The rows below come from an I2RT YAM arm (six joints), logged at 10 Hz.
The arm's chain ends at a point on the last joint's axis. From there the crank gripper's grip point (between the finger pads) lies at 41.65 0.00 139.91 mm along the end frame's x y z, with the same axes.
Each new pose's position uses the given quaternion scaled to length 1; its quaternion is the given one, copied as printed.
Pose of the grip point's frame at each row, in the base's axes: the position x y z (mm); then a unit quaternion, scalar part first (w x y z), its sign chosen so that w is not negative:
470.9 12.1 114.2 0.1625 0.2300 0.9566 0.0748
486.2 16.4 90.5 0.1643 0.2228 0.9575 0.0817
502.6 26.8 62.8 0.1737 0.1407 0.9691 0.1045
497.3 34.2 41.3 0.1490 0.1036 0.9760 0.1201
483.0 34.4 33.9 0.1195 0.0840 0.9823 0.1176
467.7 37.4 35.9 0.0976 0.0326 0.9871 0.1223
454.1 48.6 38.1 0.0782 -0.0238 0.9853 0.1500
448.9 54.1 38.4 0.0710 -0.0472 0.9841 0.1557
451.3 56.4 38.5 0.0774 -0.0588 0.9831 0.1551
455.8 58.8 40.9 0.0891 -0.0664 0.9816 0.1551
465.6 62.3 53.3 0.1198 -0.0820 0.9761 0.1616
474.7 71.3 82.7 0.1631 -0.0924 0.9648 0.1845
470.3 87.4 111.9 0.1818 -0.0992 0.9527 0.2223
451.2 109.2 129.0 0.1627 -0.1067 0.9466 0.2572
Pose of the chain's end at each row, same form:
457.6 -16.8 256.7 0.1625 0.2300 0.9566 0.0748
472.4 -14.1 232.6 0.1643 0.2228 0.9575 0.0817
488.9 -7.6 204.0 0.1737 0.1407 0.9691 0.1045
492.0 -4.2 182.0 0.1490 0.1036 0.9760 0.1201
487.3 -3.2 174.9 0.1195 0.0840 0.9823 0.1176
480.4 0.8 176.7 0.0976 0.0326 0.9871 0.1223
474.6 7.7 176.7 0.0782 -0.0238 0.9853 0.1500
472.4 13.2 176.5 0.0710 -0.0472 0.9841 0.1557
473.4 16.3 177.1 0.0774 -0.0588 0.9831 0.1551
474.8 18.8 180.0 0.0891 -0.0664 0.9816 0.1551
476.5 20.5 192.7 0.1198 -0.0820 0.9761 0.1616
474.2 22.2 220.2 0.1631 -0.0924 0.9648 0.1845
466.1 27.6 245.0 0.1818 -0.0992 0.9527 0.2223
454.3 41.1 258.1 0.1627 -0.1067 0.9466 0.2572

